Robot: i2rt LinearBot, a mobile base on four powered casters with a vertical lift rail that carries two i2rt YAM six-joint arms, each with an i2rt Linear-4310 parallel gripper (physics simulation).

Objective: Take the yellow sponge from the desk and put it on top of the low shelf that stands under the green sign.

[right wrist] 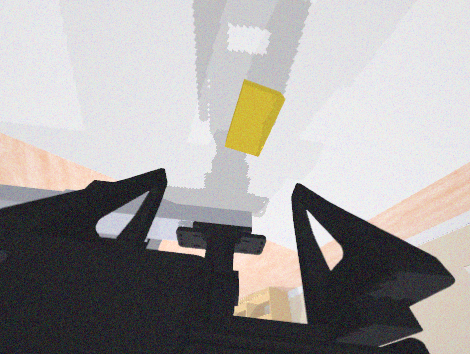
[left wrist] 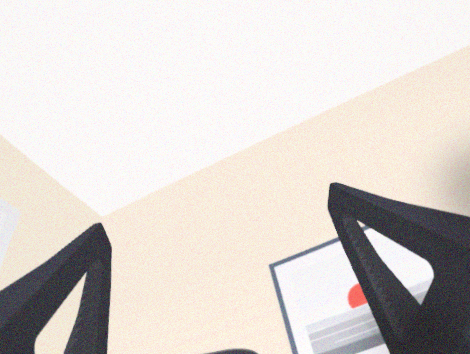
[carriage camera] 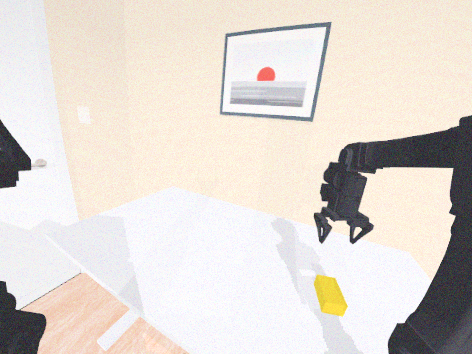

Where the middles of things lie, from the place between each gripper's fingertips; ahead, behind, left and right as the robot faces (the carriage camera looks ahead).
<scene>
My right gripper is now 19 cm above the yellow sponge [carriage camera: 331, 300], 2 cm to the left of it and 2 cm past it. From my right hand the other things lie so: framed picture [carriage camera: 276, 73]: 60 cm ahead, 59 cm above, 17 cm to the left.
I see my left gripper 210 mm short of the yellow sponge, 650 mm to the left of it and 490 mm above it. The rest, counted from my left hand: framed picture 830 mm ahead, 450 mm to the right, 280 mm above.
</scene>
